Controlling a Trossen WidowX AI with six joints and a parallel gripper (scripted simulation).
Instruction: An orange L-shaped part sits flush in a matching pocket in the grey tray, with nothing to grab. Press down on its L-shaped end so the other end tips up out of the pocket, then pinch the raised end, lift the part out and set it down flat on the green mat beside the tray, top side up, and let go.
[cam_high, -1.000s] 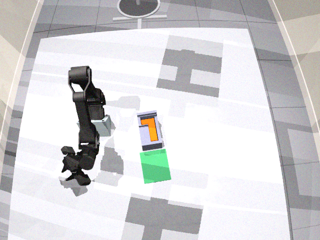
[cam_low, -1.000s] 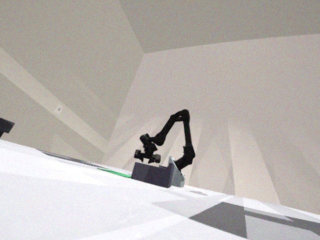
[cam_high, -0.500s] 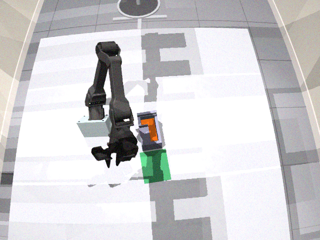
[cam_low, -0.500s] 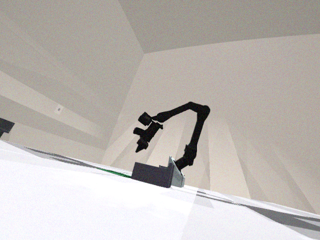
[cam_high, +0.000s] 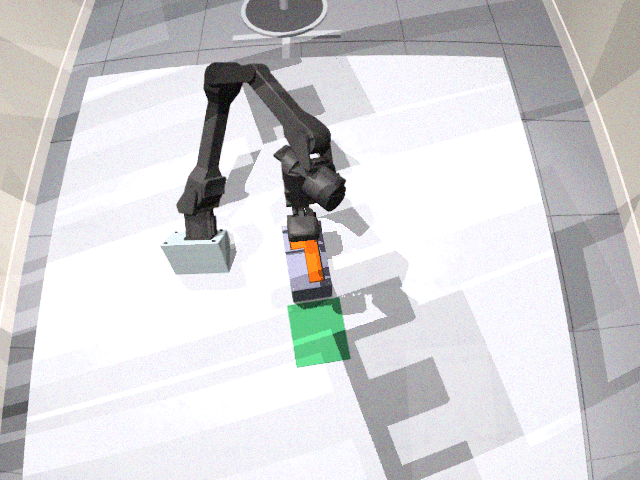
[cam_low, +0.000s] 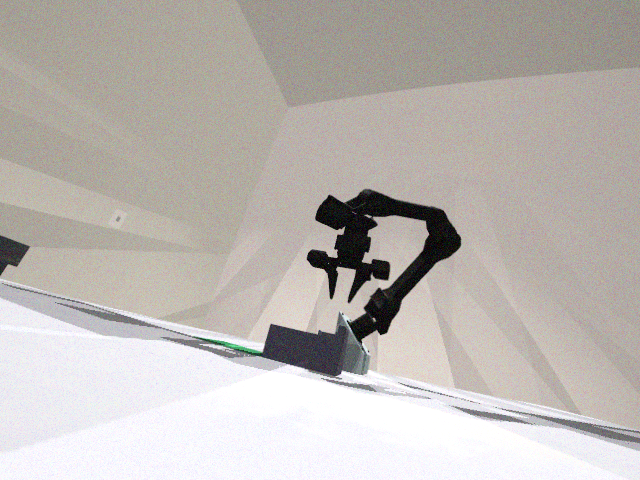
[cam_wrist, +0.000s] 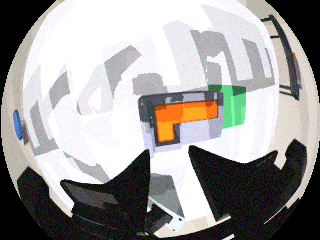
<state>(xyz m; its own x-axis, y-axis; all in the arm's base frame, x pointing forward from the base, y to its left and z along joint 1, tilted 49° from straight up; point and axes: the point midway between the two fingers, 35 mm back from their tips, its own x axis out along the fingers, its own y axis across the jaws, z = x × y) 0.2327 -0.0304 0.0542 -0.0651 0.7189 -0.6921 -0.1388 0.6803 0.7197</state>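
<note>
The orange L-shaped part lies 10 mm ahead of my gripper tip, 40 mm to the right of it and 100 mm below it. The rest, counted from my gripper tip: green mat: 40 mm ahead, 200 mm to the right, 160 mm below.
</note>
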